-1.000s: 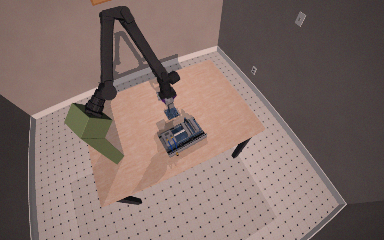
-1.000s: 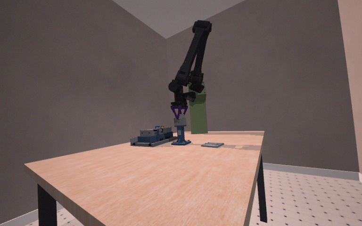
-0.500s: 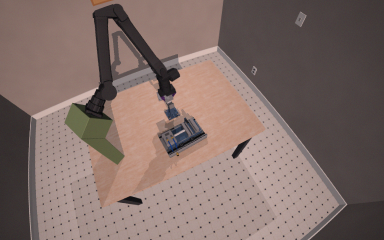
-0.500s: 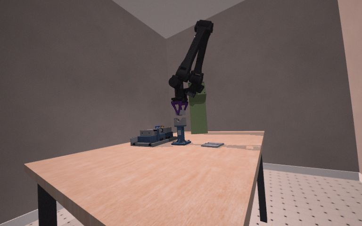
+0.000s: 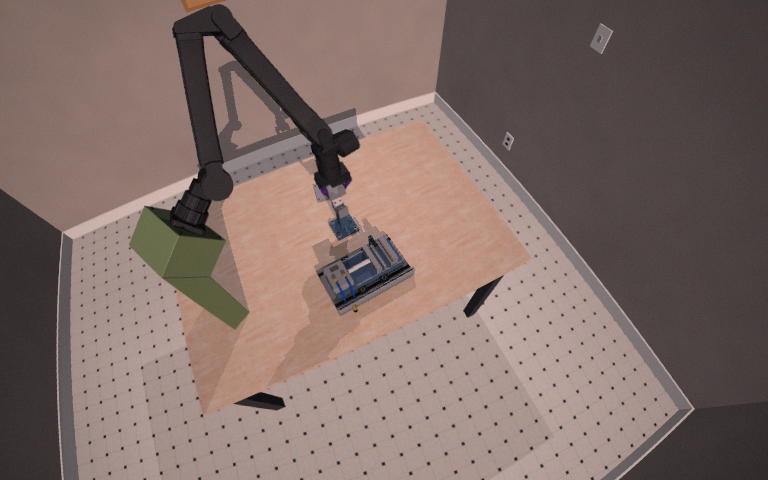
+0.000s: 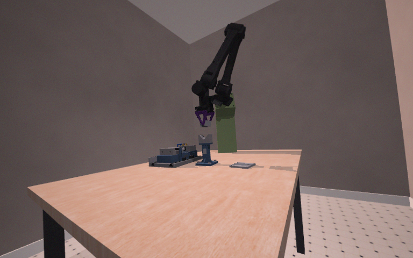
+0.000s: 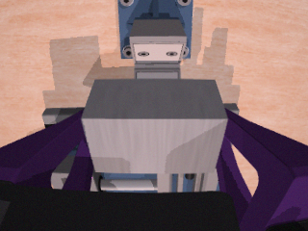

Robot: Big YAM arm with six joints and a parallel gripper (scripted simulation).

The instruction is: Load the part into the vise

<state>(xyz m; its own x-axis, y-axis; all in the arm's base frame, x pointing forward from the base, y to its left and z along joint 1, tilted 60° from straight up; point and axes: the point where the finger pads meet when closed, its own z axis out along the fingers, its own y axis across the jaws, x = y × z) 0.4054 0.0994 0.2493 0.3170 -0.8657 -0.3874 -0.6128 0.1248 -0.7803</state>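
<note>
My gripper is now 170 mm short of the fixed jaw, 160 mm to the left of it and 140 mm above it. Round my hand: work stop rod 120 mm ahead, 130 mm to the right, 130 mm below; then moving jaw 110 mm ahead, 190 mm to the right, 140 mm below; then part 10 mm below.
</note>
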